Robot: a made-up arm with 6 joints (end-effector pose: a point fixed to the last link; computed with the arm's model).
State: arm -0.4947 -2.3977 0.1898 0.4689 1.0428 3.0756
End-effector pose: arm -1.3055 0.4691 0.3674 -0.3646 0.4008 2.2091
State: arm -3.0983 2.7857 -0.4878 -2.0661 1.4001 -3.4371
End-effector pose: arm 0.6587 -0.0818 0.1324 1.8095 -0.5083 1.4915
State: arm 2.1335 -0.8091 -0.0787 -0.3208 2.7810 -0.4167
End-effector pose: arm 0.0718 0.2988 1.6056 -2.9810 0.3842 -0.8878
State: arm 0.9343 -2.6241 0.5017 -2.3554 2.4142 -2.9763
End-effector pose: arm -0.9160 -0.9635 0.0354 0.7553 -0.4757 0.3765
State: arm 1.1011 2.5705 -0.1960 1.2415 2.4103 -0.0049
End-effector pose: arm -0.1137 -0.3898 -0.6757 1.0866 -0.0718 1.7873
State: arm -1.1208 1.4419 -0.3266 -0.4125 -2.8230 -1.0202
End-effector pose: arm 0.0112 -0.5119 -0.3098 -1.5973 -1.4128 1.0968
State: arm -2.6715 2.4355 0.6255 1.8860 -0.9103 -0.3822
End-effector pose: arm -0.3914 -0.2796 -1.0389 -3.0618 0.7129 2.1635
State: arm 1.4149 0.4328 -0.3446 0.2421 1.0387 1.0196
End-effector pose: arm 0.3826 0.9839 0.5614 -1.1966 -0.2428 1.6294
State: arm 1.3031 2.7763 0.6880 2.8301 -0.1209 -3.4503
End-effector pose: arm -0.2502 -0.0773 -1.0542 -2.4369 1.1668 -1.7443
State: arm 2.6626 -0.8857 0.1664 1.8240 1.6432 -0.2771
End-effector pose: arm 0.2433 -0.1919 1.9198 -2.3541 0.1878 -2.2352
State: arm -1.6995 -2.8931 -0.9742 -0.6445 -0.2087 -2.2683
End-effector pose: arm -0.1354 0.3985 0.7225 0.3596 -1.3518 0.8319
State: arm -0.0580 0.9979 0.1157 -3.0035 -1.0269 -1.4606
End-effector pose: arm 1.2212 0.1593 0.1600 -1.7694 -0.1395 0.0612
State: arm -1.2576 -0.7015 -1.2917 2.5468 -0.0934 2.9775
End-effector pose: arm 0.2994 -0.3008 0.6597 0.7274 0.5120 -1.3176
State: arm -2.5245 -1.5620 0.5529 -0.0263 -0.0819 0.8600
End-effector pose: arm 0.8747 0.9050 1.3314 2.3121 -1.1086 0.6123
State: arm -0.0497 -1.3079 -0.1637 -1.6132 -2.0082 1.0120
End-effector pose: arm -0.1191 0.0158 1.4728 -0.5509 0.3787 1.7493
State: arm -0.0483 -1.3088 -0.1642 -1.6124 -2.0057 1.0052
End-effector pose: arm -0.1196 0.0154 1.4724 -0.5449 0.3769 1.7487
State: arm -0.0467 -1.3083 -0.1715 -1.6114 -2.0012 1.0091
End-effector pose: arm -0.1135 0.0147 1.4680 -0.5413 0.3715 1.7502
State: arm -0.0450 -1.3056 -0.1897 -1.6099 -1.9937 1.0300
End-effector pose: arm -0.0972 0.0135 1.4570 -0.5416 0.3608 1.7547
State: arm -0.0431 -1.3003 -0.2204 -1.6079 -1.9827 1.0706
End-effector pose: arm -0.0695 0.0116 1.4378 -0.5466 0.3438 1.7621
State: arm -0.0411 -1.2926 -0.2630 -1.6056 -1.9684 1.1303
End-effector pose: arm -0.0322 0.0094 1.4096 -0.5569 0.3208 1.7712
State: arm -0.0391 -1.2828 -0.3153 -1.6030 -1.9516 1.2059
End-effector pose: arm 0.0117 0.0070 1.3726 -0.5719 0.2933 1.7802
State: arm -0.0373 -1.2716 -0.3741 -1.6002 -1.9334 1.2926
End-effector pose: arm 0.0578 0.0047 1.3279 -0.5909 0.2632 1.7875
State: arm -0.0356 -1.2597 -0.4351 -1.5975 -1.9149 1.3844
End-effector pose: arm 0.1020 0.0026 1.2784 -0.6126 0.2327 1.7923
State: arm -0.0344 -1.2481 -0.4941 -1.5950 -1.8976 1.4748
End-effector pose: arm 0.1408 0.0008 1.2278 -0.6354 0.2045 1.7943
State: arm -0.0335 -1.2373 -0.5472 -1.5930 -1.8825 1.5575
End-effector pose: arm 0.1725 -0.0006 1.1801 -0.6570 0.1799 1.7942
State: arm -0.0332 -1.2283 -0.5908 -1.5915 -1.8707 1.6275
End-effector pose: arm 0.1959 -0.0017 1.1395 -0.6767 0.1606 1.7928
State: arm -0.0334 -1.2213 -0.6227 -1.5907 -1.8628 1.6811
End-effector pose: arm 0.2117 -0.0025 1.1091 -0.6930 0.1470 1.7914
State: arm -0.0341 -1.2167 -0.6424 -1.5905 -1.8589 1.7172
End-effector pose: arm 0.2210 -0.0030 1.0899 -0.7058 0.1389 1.7907
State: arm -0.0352 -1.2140 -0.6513 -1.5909 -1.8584 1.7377
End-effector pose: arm 0.2254 -0.0033 1.0811 -0.7151 0.1354 1.7909
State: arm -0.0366 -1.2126 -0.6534 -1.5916 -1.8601 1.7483
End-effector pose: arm 0.2268 -0.0035 1.0788 -0.7222 0.1349 1.7918
